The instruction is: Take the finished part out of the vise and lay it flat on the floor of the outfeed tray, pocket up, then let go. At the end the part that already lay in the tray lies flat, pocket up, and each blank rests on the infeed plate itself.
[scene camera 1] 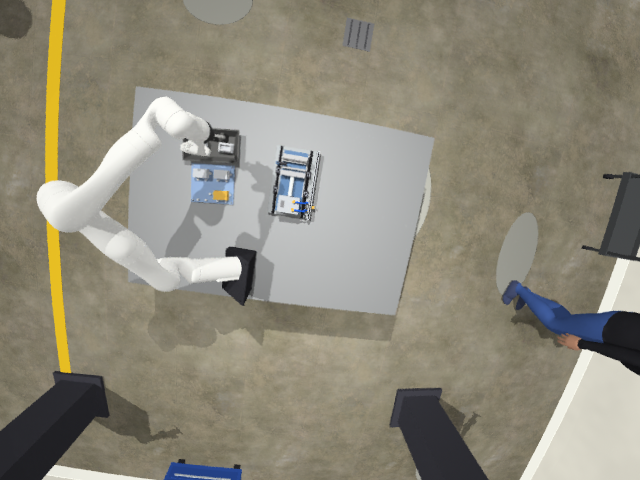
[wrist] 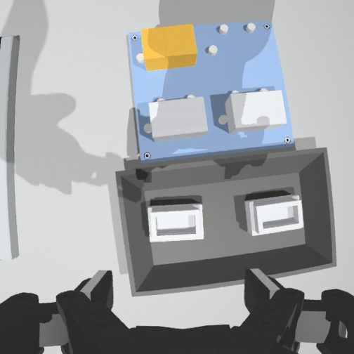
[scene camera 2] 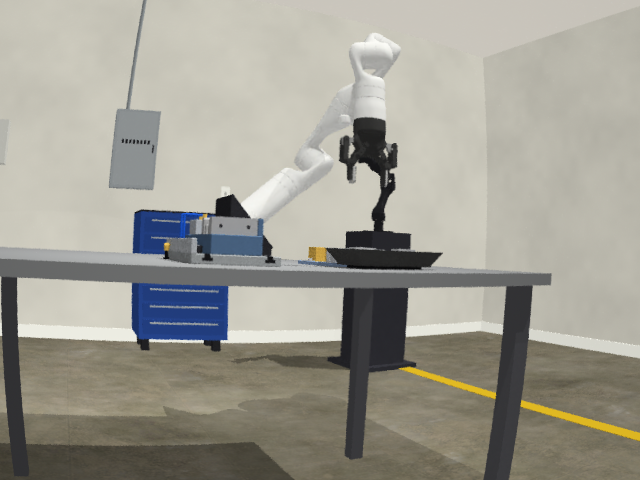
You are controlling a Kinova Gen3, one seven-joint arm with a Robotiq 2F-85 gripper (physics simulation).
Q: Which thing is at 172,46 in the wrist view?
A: An orange block.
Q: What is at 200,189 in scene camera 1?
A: A blue infeed plate.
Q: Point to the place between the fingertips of my gripper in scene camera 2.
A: At 368,184
